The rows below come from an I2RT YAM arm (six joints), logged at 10 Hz.
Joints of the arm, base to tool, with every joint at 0 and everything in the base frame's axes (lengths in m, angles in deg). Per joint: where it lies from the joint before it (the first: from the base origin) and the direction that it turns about. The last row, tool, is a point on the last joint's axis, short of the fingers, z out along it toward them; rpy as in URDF.
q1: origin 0 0 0.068 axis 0 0 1
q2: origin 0.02 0.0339 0.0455 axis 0 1 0
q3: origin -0.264 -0.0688 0 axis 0 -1 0
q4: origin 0.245 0.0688 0.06 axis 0 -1 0
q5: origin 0.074 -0.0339 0.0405 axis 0 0 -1
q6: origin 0.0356 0 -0.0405 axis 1 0 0
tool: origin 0 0 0 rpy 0 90 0
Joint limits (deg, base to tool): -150..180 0..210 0..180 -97..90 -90..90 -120..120
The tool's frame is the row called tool.
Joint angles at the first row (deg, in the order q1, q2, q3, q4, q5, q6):
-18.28 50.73 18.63 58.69 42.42 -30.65
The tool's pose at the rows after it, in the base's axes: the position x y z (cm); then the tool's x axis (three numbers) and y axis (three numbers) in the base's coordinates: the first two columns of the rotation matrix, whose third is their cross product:
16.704, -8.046, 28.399, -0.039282, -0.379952, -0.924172, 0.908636, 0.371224, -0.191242
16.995, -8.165, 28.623, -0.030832, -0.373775, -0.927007, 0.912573, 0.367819, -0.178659
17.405, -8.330, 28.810, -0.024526, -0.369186, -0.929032, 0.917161, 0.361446, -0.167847
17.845, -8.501, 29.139, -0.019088, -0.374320, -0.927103, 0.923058, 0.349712, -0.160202
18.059, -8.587, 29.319, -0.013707, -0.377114, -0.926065, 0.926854, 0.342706, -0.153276
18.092, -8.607, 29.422, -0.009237, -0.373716, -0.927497, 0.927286, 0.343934, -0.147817
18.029, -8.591, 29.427, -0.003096, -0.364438, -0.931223, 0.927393, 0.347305, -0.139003
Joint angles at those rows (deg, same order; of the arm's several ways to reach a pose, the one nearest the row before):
-18.28 51.36 18.96 58.99 42.38 -30.34
-18.28 52.39 19.79 59.35 42.89 -29.84
-18.28 53.97 20.69 60.31 43.49 -29.59
-18.28 55.81 21.77 62.16 44.02 -30.17
-18.28 56.77 22.32 63.29 44.37 -30.46
-18.29 56.74 22.59 62.90 44.46 -30.08
-18.28 56.30 22.62 61.96 44.68 -29.21

